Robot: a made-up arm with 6 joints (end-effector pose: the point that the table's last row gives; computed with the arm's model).
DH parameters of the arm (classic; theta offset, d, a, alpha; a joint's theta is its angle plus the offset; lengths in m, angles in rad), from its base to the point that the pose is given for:
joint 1: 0 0.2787 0 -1.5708
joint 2: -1.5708 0 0.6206 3.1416
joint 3: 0 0 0 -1.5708
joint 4: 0 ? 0 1.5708
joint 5: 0 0.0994 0 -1.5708
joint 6: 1.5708 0 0 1.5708
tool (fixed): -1.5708 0 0 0
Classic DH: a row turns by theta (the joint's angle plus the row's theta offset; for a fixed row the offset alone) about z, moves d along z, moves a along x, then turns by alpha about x.
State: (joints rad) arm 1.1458 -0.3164 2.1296 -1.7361 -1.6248 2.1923
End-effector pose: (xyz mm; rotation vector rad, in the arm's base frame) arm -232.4 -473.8 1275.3 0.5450 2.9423 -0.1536
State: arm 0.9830 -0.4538 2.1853 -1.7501 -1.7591 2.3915
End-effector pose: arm -390.9 -554.7 1171.4 0.8566 2.6427 0.3446
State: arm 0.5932 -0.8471 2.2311 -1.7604 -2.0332 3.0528
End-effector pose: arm -819.1 -529.6 819.8 1.0291 1.4256 1.1256
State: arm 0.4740 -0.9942 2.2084 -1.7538 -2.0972 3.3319
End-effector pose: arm -936.0 -459.8 683.0 0.8895 0.9942 1.2165
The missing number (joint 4, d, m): -0.5174
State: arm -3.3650 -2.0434 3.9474 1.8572 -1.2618 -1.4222
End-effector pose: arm 22.7 -33.9 -61.6 -0.2348 -0.5659 1.6394
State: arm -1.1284 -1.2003 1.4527 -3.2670 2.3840 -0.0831
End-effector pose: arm -356.6 983.2 735.3 2.5718 -1.4784 0.3187
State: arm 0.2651 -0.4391 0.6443 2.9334 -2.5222 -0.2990
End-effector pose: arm -63.8 83.5 1307.2 0.6981 -0.1260 -2.7071
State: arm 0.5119 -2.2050 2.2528 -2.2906 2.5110 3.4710
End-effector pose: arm -644.6 -287.0 -570.9 1.1460 -1.5756 0.3722
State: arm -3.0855 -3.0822 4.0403 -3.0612 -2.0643 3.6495
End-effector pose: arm -308.7 -116.6 38.9 2.6703 -0.0953 0.3115
